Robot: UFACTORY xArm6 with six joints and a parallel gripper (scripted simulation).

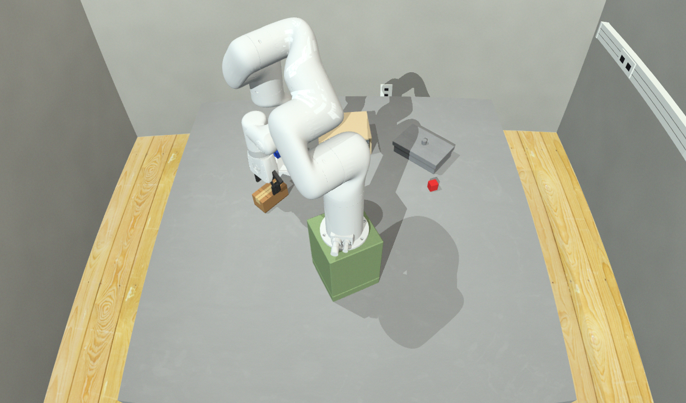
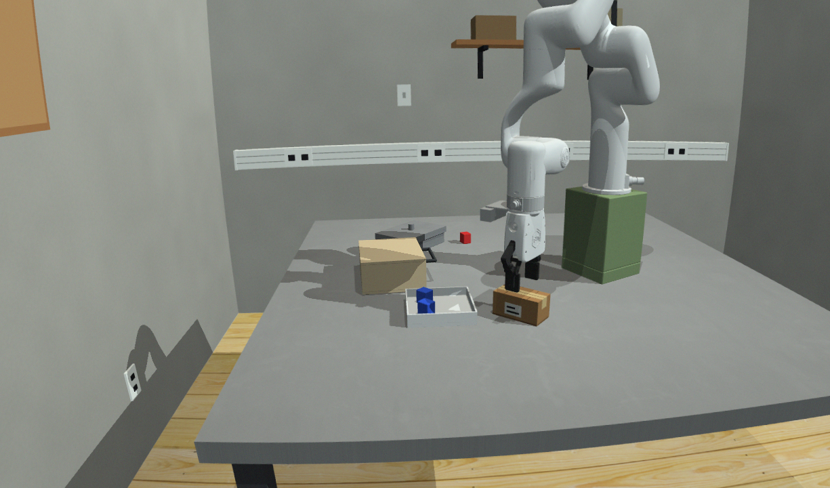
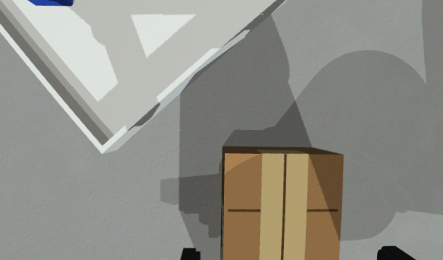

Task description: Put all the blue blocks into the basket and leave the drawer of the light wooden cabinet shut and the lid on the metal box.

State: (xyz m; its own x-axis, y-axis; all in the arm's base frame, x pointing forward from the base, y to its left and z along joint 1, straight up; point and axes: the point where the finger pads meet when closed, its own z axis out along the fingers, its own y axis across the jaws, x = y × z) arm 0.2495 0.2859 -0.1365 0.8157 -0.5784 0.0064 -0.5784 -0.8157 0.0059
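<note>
The brown cardboard box is 50 mm below my hand. Also, from my hand: light wooden cabinet (300 mm ahead, 210 mm to the right, 40 mm below); then white basket (180 mm ahead, 10 mm to the right, 70 mm below); then red block (110 mm ahead, 540 mm to the right, 70 mm below).
</note>
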